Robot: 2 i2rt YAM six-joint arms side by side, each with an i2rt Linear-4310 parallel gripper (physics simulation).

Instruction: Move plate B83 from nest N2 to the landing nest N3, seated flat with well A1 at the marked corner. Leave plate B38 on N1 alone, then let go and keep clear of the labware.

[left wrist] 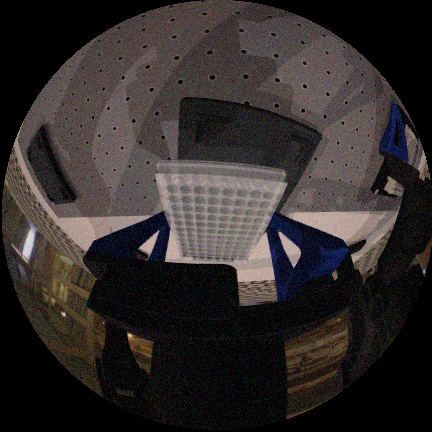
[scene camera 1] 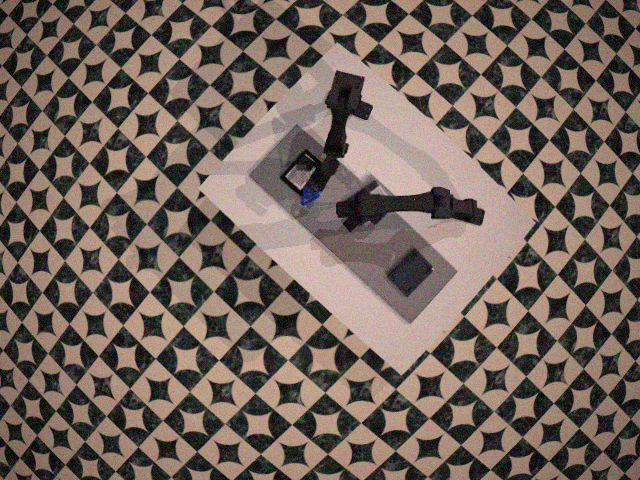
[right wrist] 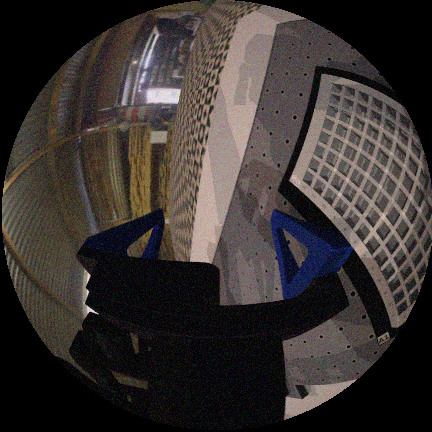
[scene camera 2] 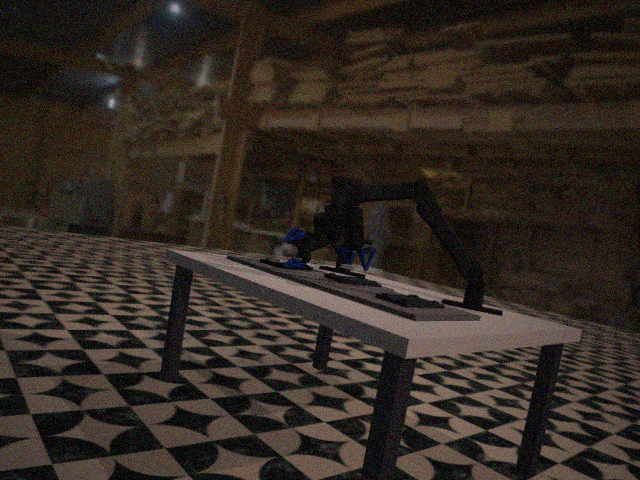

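A clear well plate, taken as B83, is held between the blue fingers of my left gripper. The plate overlaps the near part of the dark middle nest and appears raised above it; the exact gap cannot be judged. Another dark nest shows no plate. The other plate, taken as B38, sits in a black-framed nest with an A1 tag. My right gripper is open and empty beside that nest. Nest and plate labels are not legible.
The nests stand in a row on a grey perforated mat on a white table. The right arm reaches over the mat close to the nest with the seated plate. The left arm covers much of the middle nest in scene camera 1.
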